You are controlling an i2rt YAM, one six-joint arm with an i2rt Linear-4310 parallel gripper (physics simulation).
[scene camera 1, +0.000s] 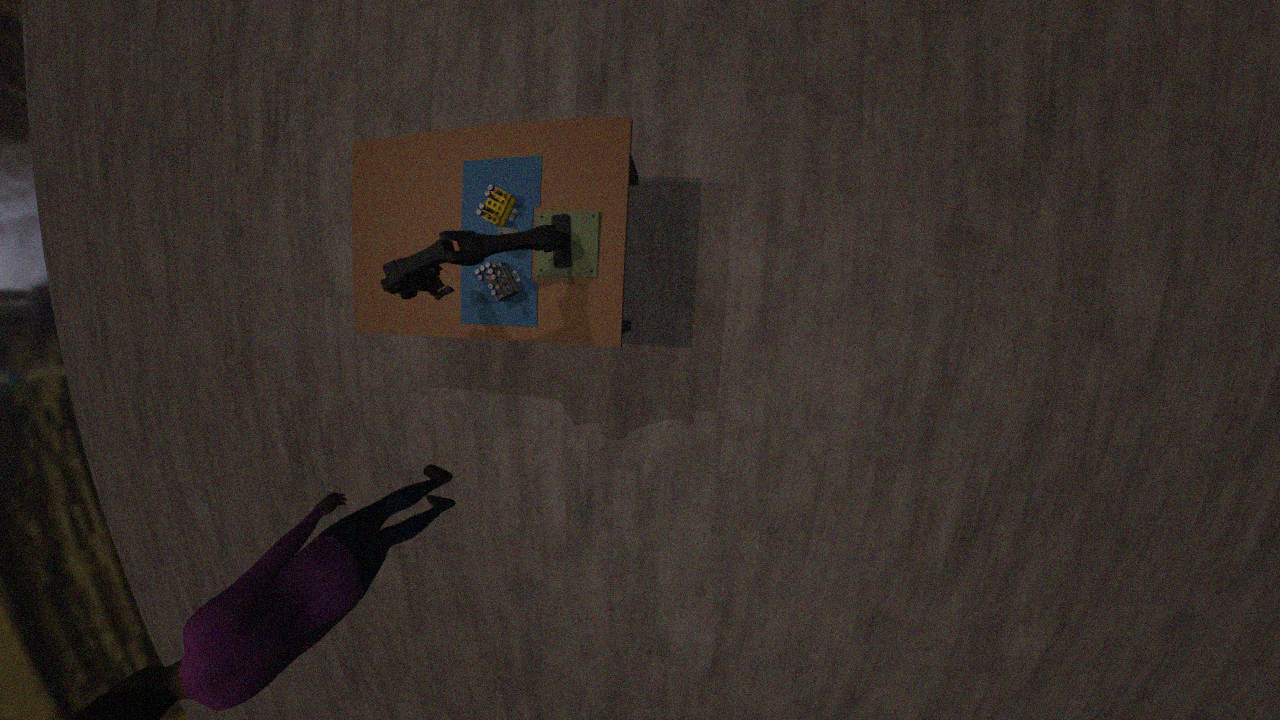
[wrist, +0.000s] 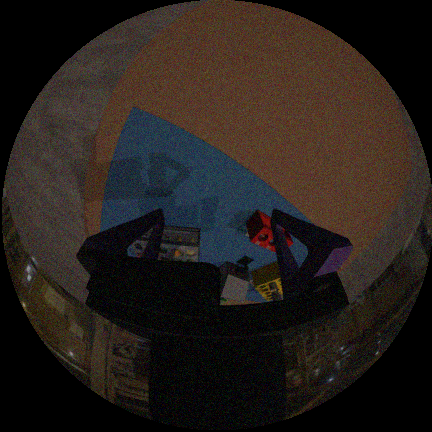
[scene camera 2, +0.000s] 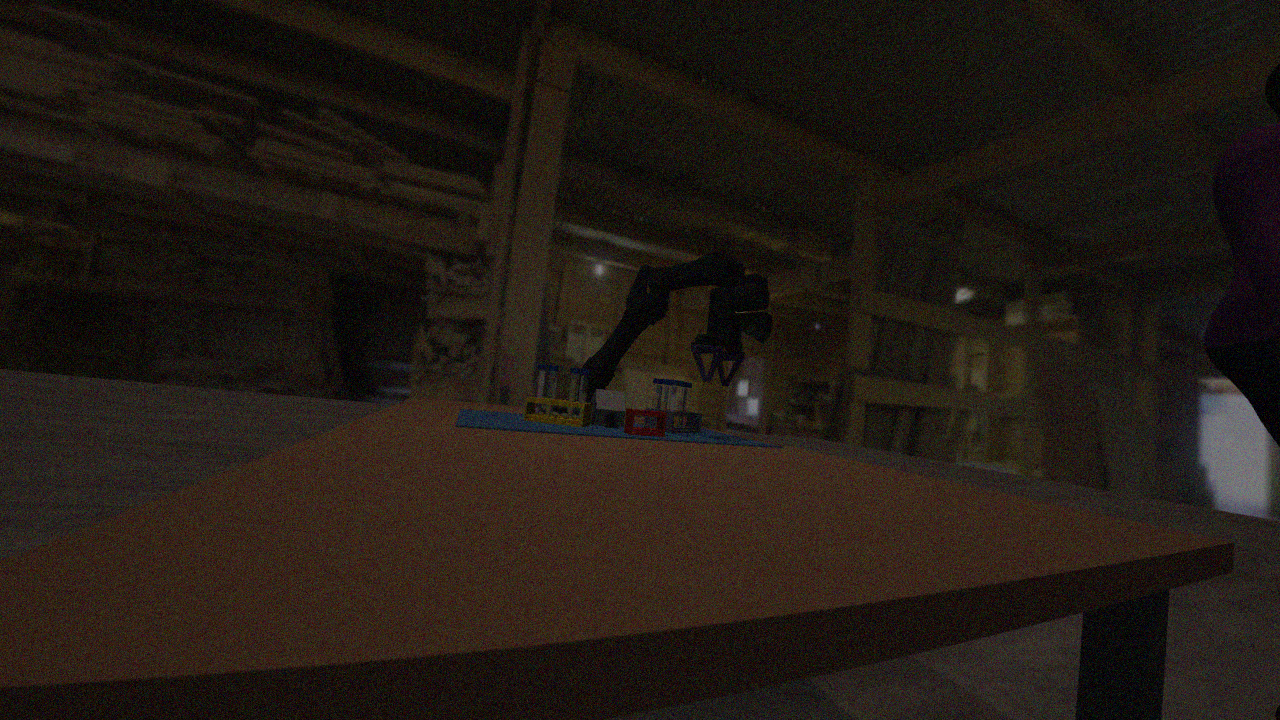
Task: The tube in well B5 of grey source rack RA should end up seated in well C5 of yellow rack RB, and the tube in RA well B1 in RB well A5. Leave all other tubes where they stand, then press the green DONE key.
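Places are measured from the arm's base along level axes (x back, y right, z up), in metres.
Where they show: gripper, between the fingertips: [scene camera 1: 447, 280] [wrist: 217, 214] [scene camera 2: 716, 384]; arm's base, origin of its link: [scene camera 1: 562, 241].
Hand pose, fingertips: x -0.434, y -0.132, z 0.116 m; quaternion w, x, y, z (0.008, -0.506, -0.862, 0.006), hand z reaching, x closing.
Note:
Things, the pixels of their top centre, and the offset from my fingertips. Level surfaces: height alone.
- blue mat with several capped tubes, centre of its top: [scene camera 2: 674, 380] dx +0.137, dy +0.023, dz +0.004 m
- Yellow rack RB, centre of its top: [scene camera 2: 560, 400] [wrist: 275, 289] [scene camera 1: 495, 205] dx +0.181, dy +0.283, dz -0.071 m
- blue mat, height of its surface: dz -0.121 m
- grey box with a pale face, centre of its top: [wrist: 227, 301] [scene camera 2: 608, 390] [scene camera 1: 501, 236] dx +0.223, dy +0.154, dz -0.037 m
Grey rack RA [scene camera 1: 506, 281] [scene camera 2: 687, 423] [wrist: 180, 236] stands on the blue mat with several capped tubes [scene camera 2: 672, 394] upright in it. Yellow rack RB [scene camera 1: 497, 207] [scene camera 2: 556, 411] [wrist: 270, 289] stands at the mat's other end and also holds capped tubes [scene camera 2: 562, 385]. Well labels are too small and dark to read. My gripper [scene camera 1: 443, 291] [scene camera 2: 716, 383] [wrist: 217, 214] is open and empty, high above the table and above tube height. In the wrist view its left finger and body hide part of the grey rack, and its right finger crosses near the yellow rack. The green DONE key cannot be made out.
A red block with holes [scene camera 2: 645, 422] [wrist: 259, 231] stands on the blue mat [scene camera 1: 501, 315] [wrist: 200, 160]. A grey box with a pale face [scene camera 2: 611, 400] [wrist: 235, 288] stands between the racks. The arm's base is on a green plate [scene camera 1: 586, 243]. A person [scene camera 1: 268, 591] stands beside the table.

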